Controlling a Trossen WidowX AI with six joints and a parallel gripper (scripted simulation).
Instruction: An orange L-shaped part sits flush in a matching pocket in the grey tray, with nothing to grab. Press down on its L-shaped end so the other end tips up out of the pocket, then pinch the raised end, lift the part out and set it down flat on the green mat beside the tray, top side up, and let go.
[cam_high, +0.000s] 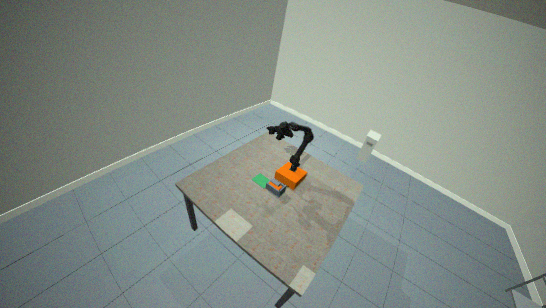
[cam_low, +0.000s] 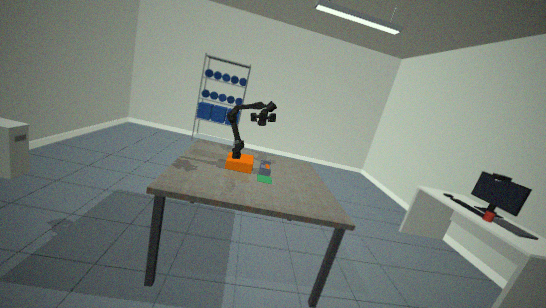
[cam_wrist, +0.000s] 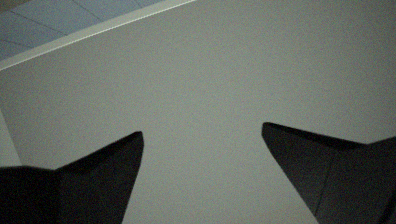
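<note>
Right now the orange L-shaped part is 180 mm ahead of my gripper tip, 240 mm to the left of it and 420 mm below it. From my gripper tip the other things lie so: green mat 150 mm ahead, 80 mm to the left, 480 mm below.
</note>
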